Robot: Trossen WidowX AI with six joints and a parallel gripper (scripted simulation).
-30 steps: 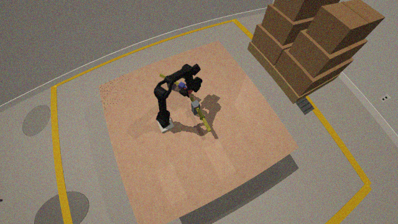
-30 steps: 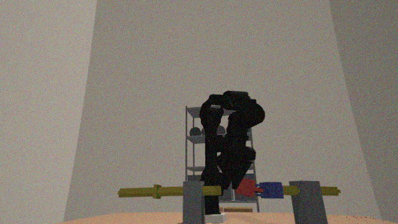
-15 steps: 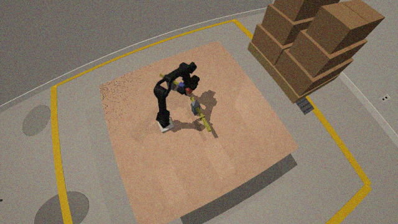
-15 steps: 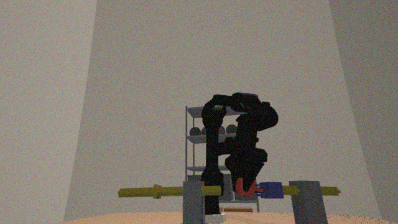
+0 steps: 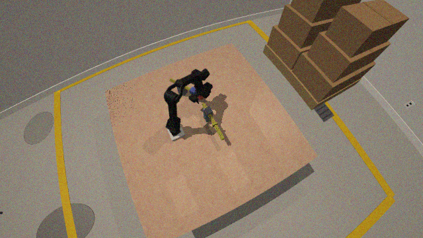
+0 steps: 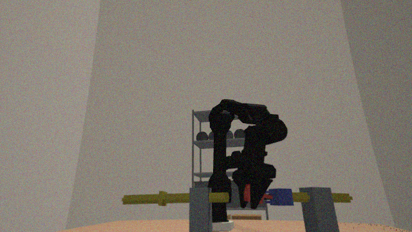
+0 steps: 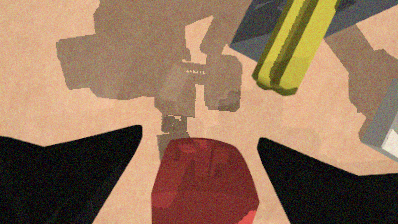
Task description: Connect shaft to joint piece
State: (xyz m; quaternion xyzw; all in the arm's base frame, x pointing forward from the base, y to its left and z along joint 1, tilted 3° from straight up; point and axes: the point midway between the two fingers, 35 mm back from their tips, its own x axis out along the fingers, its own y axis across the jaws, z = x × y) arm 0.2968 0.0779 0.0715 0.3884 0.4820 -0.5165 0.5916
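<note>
My gripper tip is 2 cm to the right of the red joint piece and 3 cm below it.
</note>
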